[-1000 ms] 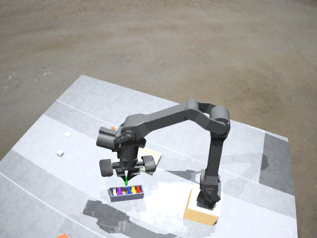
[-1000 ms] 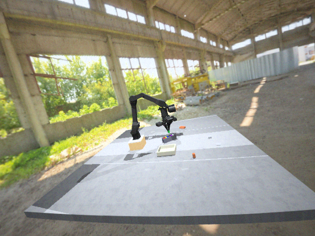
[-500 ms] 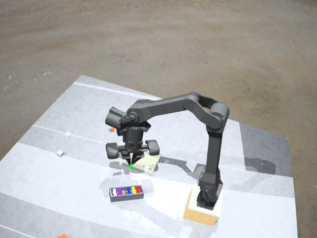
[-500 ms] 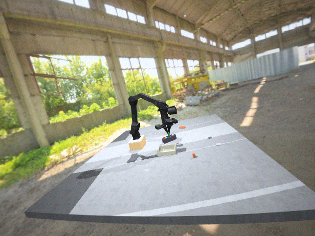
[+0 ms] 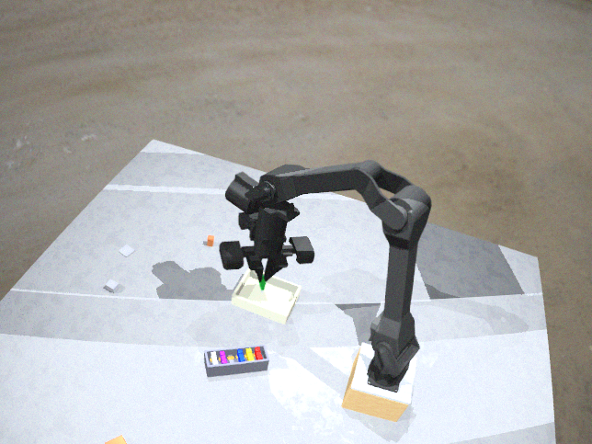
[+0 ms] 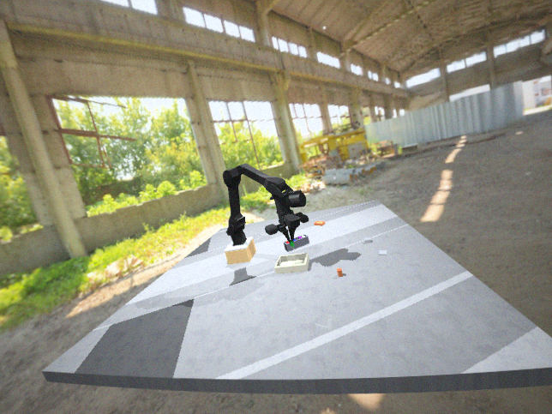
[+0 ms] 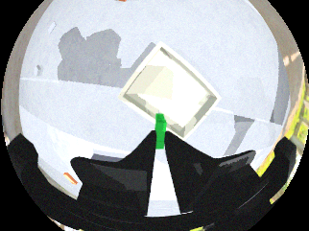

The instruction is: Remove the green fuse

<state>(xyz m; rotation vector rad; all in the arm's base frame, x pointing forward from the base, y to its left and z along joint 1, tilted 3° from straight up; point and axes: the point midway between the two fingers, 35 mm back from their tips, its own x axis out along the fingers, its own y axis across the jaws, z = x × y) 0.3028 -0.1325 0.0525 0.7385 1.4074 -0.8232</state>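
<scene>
The green fuse lies 10 mm below my gripper tip. Round my gripper tip: cream tray: 90 mm below, 30 mm to the right, 10 mm behind.
</scene>
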